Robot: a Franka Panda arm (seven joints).
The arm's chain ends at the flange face. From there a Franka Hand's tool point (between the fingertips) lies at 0.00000 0.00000 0.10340 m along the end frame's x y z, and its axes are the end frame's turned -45 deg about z.
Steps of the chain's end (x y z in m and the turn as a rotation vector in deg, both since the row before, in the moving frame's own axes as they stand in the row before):
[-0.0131 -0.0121 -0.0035 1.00 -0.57 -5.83]
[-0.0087 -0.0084 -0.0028 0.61 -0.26 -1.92]
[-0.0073 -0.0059 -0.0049 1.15 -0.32 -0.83]
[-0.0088 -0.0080 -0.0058 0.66 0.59 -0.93]
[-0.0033 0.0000 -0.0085 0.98 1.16 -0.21]
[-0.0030 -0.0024 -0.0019 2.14 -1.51 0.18]
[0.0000 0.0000 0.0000 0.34 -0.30 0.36]
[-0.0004 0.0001 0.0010 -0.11 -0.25 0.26]
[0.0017 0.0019 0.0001 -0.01 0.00 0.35]
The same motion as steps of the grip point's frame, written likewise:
[-0.0003 -0.0198 -0.0035 1.11 0.30 -5.83]
[0.0002 -0.0132 -0.0028 0.62 0.25 -1.92]
[0.0001 -0.0112 -0.0049 1.04 0.59 -0.83]
[0.0010 -0.0120 -0.0058 0.05 0.88 -0.93]
[0.0004 -0.0021 -0.0085 -0.13 1.51 -0.21]
[0.0004 -0.0085 -0.0020 2.58 0.45 0.18]
[0.0001 -0.0008 0.0000 0.45 0.03 0.36]
[-0.0008 -0.0004 0.0010 0.10 -0.25 0.26]
[-0.0002 0.0026 0.0001 -0.01 -0.01 0.35]

